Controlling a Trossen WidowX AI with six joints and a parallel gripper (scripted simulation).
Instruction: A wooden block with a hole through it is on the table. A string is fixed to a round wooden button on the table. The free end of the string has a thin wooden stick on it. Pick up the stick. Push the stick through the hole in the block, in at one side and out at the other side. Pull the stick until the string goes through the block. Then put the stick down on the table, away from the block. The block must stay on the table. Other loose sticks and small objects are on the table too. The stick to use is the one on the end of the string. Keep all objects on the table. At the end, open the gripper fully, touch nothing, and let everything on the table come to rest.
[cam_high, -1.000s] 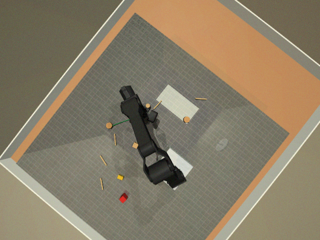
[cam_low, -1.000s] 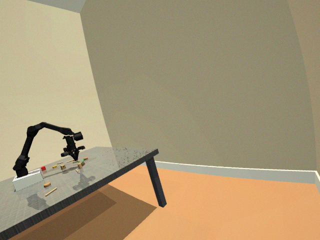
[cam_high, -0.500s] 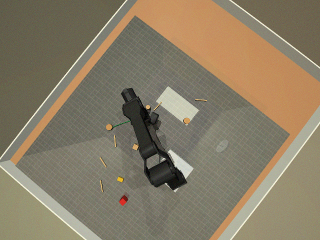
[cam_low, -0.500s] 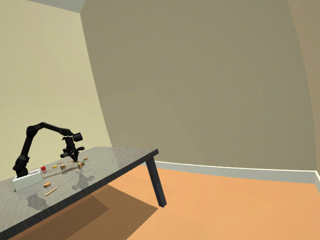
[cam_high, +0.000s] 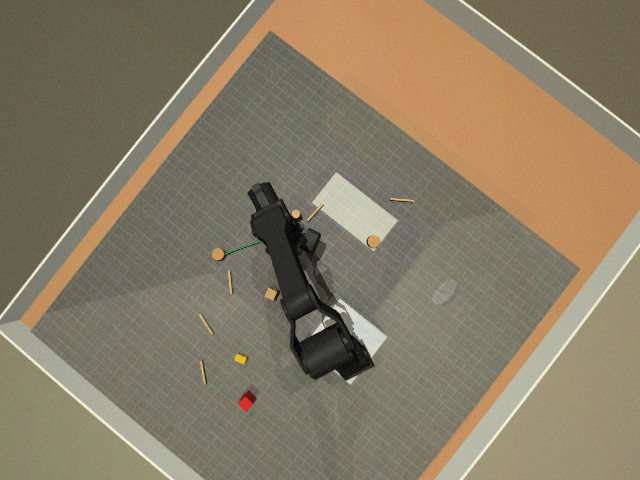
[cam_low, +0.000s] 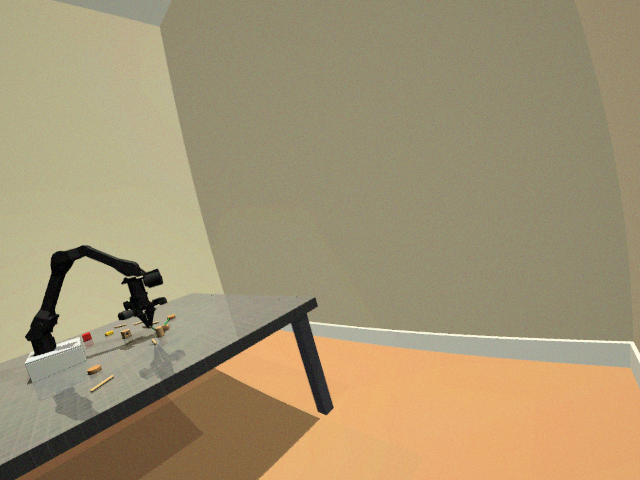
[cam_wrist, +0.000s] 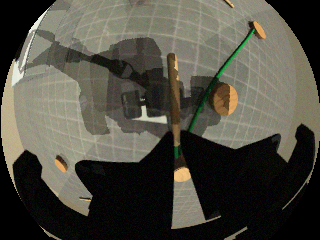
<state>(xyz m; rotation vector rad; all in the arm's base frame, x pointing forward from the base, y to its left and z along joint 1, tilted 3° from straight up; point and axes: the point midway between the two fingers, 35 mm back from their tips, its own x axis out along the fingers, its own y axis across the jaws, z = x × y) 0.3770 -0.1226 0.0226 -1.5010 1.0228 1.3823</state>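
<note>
Right now my gripper tip is 90 mm past the wooden block, 190 mm to the right of it and 20 mm above it. The rest, counted from my gripper tip: yellow cube: 170 mm behind, 410 mm to the left, 30 mm below; round button: 120 mm ahead, 220 mm to the left, 30 mm below; thin wooden stick: 10 mm to the left.
</note>
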